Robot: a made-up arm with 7 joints. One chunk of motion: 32 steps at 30 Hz.
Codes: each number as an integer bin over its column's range. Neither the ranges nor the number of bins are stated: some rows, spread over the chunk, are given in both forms.
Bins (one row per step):
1: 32 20 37 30 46 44 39
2: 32 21 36 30 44 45 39
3: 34 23 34 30 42 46 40
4: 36 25 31 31 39 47 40
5: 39 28 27 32 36 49 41
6: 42 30 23 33 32 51 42
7: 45 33 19 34 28 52 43
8: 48 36 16 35 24 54 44
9: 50 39 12 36 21 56 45
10: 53 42 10 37 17 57 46
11: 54 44 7 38 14 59 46
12: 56 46 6 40 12 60 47
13: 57 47 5 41 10 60 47
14: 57 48 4 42 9 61 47
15: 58 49 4 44 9 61 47
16: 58 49 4 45 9 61 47
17: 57 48 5 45 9 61 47
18: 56 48 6 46 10 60 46
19: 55 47 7 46 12 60 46
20: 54 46 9 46 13 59 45
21: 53 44 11 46 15 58 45
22: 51 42 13 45 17 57 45
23: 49 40 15 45 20 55 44
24: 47 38 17 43 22 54 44
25: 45 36 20 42 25 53 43
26: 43 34 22 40 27 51 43
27: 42 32 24 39 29 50 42
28: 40 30 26 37 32 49 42
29: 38 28 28 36 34 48 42
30: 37 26 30 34 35 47 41
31: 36 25 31 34 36 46 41
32: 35 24 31 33 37 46 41
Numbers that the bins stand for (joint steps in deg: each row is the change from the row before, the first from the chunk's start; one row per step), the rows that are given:
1: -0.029 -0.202 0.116 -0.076 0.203 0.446 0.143
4: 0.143 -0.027 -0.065 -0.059 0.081 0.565 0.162
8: 0.657 0.357 -0.517 0.011 -0.181 0.843 0.238
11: 0.914 0.637 -0.789 0.063 -0.356 1.041 0.276
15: 1.086 0.811 -0.879 0.168 -0.443 1.121 0.295
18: 1.000 0.776 -0.819 0.203 -0.425 1.081 0.276
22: 0.786 0.567 -0.608 0.186 -0.303 0.962 0.257
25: 0.529 0.357 -0.397 0.133 -0.163 0.803 0.219
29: 0.229 0.078 -0.156 0.029 -0.006 0.605 0.200
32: 0.100 -0.062 -0.065 -0.024 0.046 0.525 0.181
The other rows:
2: -0.029 -0.167 0.086 -0.076 0.168 0.486 0.143
3: 0.057 -0.097 0.025 -0.076 0.133 0.525 0.162
5: 0.271 0.078 -0.186 -0.041 0.029 0.644 0.181
6: 0.400 0.148 -0.306 -0.024 -0.041 0.724 0.200
7: 0.529 0.252 -0.427 -0.006 -0.111 0.763 0.219
9: 0.743 0.462 -0.638 0.029 -0.233 0.922 0.257
10: 0.871 0.567 -0.698 0.046 -0.303 0.962 0.276
12: 1.000 0.706 -0.819 0.098 -0.390 1.081 0.295
13: 1.043 0.741 -0.849 0.116 -0.425 1.081 0.295
14: 1.043 0.776 -0.879 0.133 -0.443 1.121 0.295
16: 1.086 0.811 -0.879 0.186 -0.443 1.121 0.295
17: 1.043 0.776 -0.849 0.186 -0.443 1.121 0.295
19: 0.957 0.741 -0.789 0.203 -0.390 1.081 0.276
20: 0.914 0.706 -0.729 0.203 -0.373 1.041 0.257
21: 0.871 0.637 -0.668 0.203 -0.338 1.002 0.257
23: 0.700 0.497 -0.548 0.186 -0.251 0.883 0.238
24: 0.614 0.427 -0.487 0.151 -0.216 0.843 0.238
26: 0.443 0.287 -0.337 0.098 -0.129 0.724 0.219
27: 0.400 0.217 -0.276 0.081 -0.094 0.684 0.200
28: 0.314 0.148 -0.216 0.046 -0.041 0.644 0.200
30: 0.186 0.008 -0.095 -0.006 0.011 0.565 0.181
31: 0.143 -0.027 -0.065 -0.006 0.029 0.525 0.181

